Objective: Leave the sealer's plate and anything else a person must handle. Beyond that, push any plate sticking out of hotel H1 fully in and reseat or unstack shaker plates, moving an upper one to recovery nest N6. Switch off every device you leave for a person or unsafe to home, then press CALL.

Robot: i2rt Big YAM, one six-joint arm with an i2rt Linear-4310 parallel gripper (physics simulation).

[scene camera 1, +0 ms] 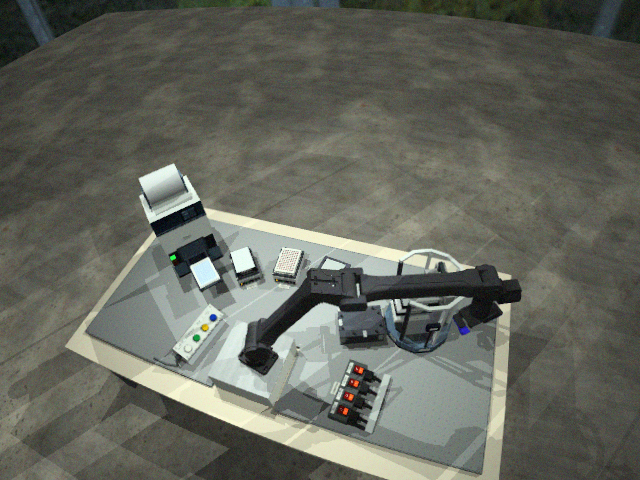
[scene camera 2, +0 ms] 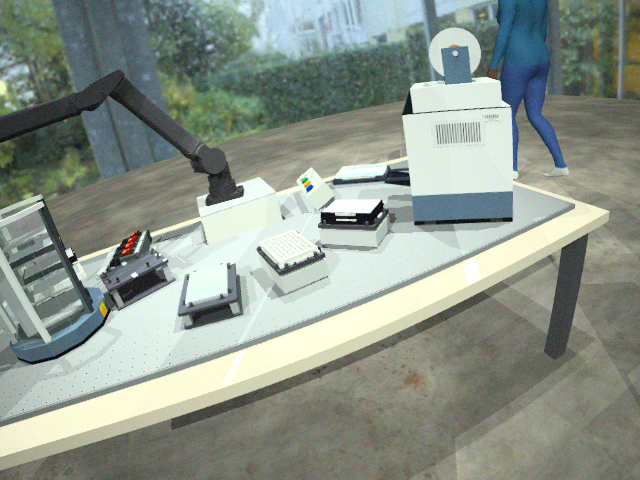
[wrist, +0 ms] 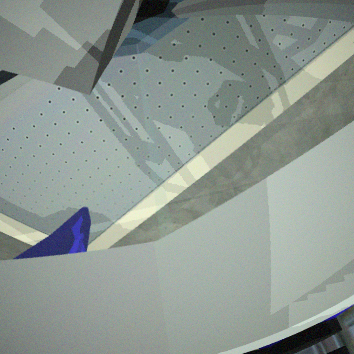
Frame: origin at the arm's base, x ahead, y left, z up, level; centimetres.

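Seen in the pictures: gripper, between the fingertips: (scene camera 1: 473,326) (wrist: 167,217); arm's base, origin of its link: (scene camera 1: 258,357) (scene camera 2: 225,197).
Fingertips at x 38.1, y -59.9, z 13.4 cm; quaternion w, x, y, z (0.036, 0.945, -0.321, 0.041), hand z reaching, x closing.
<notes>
Offsets run from my fingertips to a thing's top centre. "pt": to the spot under its first point.
My gripper (scene camera 1: 463,329) (wrist: 163,212) is open and empty, low beside the right side of hotel H1 (scene camera 1: 400,338) (scene camera 2: 62,335). One blue finger shows in the wrist view; a large pale panel hides the other. Whether a hotel plate sticks out is unclear. The sealer {dx -9.3, dy +123.1, dz +23.5 cm} (scene camera 1: 181,229) (scene camera 2: 460,165) has a pale plate {dx -21.0, dy +99.7, dz -9.6 cm} (scene camera 1: 205,272) (scene camera 2: 361,173) on its tray. One shaker block carries a white-topped dark plate {dx -6.3, dy +92.6, dz -13.8 cm} (scene camera 1: 242,259) (scene camera 2: 354,207); another carries a white well plate {dx +3.6, dy +76.0, dz -15.1 cm} (scene camera 1: 288,260) (scene camera 2: 289,248). Red switches {pt dx -33.5, dy +27.2, dz -17.0 cm} (scene camera 1: 348,396) (scene camera 2: 130,242) look lit. The button box {dx -41.1, dy +88.1, dz -13.7 cm} (scene camera 1: 200,333) (scene camera 2: 316,189) has coloured buttons; its labels are unreadable.
A dark raised nest {dx -6.8, dy +36.7, dz -14.5 cm} (scene camera 1: 361,328) (scene camera 2: 135,272) stands beside the hotel. Another nest holds a pale plate {dx +7.6, dy +58.3, dz -17.3 cm} (scene camera 1: 334,264) (scene camera 2: 207,285), partly behind my arm in scene camera 1. A person (scene camera 2: 524,77) stands behind the sealer. The table edge (wrist: 200,165) passes below the gripper.
</notes>
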